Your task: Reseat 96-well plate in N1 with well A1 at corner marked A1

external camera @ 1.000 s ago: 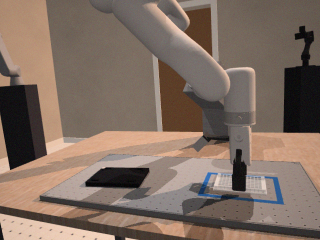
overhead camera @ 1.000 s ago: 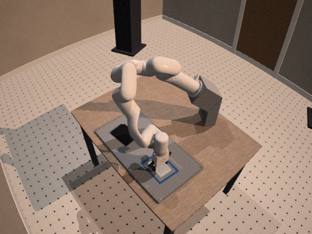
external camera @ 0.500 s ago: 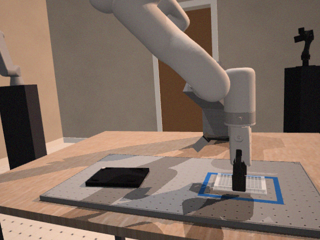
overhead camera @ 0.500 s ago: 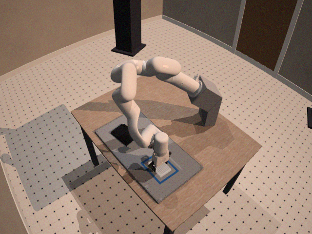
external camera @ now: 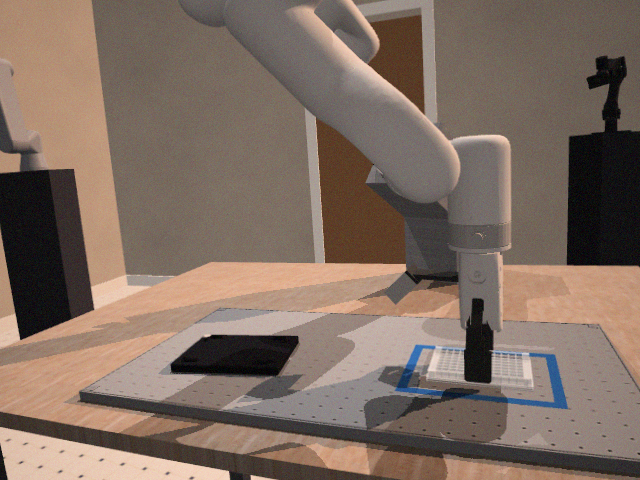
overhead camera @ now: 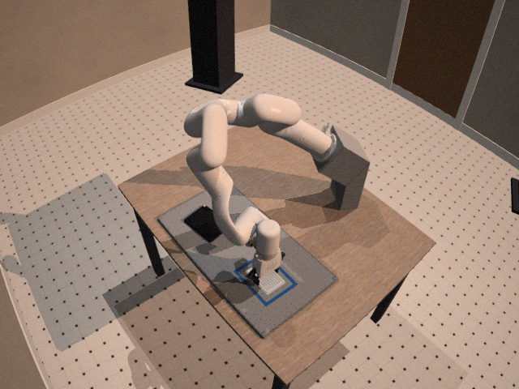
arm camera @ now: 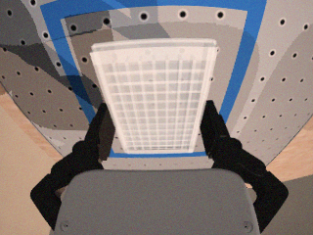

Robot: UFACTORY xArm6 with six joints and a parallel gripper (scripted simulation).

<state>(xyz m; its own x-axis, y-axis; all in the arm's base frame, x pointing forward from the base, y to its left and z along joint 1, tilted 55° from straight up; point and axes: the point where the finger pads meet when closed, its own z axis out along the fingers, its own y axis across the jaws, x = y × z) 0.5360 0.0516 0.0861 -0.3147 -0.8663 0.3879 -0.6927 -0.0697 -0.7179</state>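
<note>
Now: the 96-well plate 1 cm below my hand. Round my hand: black plate nest N1 (12 cm behind, 33 cm to the right, 1 cm below).
</note>
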